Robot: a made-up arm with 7 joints. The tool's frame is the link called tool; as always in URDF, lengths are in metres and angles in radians. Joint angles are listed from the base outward. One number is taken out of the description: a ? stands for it. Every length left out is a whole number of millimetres.
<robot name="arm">
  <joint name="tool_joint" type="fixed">
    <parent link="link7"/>
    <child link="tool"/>
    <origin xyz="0 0 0"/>
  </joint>
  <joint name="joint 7" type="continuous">
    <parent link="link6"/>
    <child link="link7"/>
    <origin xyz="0 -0.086 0" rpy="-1.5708 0 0"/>
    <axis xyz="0 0 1"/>
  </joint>
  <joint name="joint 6" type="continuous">
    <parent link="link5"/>
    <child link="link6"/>
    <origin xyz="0 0 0" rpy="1.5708 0 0"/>
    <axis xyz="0 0 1"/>
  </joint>
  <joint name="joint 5" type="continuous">
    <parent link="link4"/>
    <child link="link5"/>
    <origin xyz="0 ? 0" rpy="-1.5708 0 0"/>
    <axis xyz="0 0 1"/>
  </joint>
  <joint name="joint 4" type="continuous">
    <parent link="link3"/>
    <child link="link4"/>
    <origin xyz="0 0.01 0" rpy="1.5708 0 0"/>
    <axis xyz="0 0 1"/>
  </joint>
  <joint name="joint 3" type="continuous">
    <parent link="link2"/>
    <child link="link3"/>
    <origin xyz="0 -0.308 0" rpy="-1.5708 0 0"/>
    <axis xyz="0 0 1"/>
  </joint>
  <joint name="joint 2" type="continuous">
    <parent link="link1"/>
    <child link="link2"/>
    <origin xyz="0 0.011 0" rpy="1.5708 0 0"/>
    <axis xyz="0 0 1"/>
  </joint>
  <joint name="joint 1" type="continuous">
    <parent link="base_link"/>
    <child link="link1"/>
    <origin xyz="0 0 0.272" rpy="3.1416 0 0"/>
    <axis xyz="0 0 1"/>
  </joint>
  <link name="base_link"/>
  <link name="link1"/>
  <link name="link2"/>
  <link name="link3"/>
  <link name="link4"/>
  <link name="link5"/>
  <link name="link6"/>
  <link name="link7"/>
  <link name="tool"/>
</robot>
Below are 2 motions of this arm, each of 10 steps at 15 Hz.
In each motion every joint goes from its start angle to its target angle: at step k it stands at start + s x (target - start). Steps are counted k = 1, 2, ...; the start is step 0. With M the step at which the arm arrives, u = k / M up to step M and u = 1 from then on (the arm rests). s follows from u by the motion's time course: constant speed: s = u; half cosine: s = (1 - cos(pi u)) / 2; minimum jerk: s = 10 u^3 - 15 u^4 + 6 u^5.
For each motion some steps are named. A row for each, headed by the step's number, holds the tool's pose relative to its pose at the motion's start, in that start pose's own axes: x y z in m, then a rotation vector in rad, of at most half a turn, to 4 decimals.
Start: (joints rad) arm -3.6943 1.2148 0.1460 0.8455 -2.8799 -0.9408 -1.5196
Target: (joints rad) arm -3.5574 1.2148 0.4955 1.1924 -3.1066 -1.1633 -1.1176
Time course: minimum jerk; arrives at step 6
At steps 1, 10:
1: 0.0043 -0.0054 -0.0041 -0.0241 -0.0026 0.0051
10: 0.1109 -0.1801 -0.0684 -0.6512 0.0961 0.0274

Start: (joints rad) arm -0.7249 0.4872 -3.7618 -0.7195 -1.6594 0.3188 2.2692
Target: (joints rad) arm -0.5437 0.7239 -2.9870 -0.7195 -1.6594 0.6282 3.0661
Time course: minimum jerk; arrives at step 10
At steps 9, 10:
9: -0.2029 -0.2771 0.0105 -0.6372 0.9131 1.3086
10: -0.2039 -0.2794 0.0116 -0.6403 0.9236 1.3190

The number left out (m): -0.294
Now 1 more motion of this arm.
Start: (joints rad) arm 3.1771 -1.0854 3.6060 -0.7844 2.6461 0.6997 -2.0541
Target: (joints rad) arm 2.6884 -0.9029 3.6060 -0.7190 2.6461 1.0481 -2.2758
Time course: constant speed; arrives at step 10
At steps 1, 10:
1: -0.0178 -0.0007 -0.0117 0.0562 0.0178 -0.0627
10: -0.1550 0.0466 -0.1040 0.5949 0.1573 -0.5895

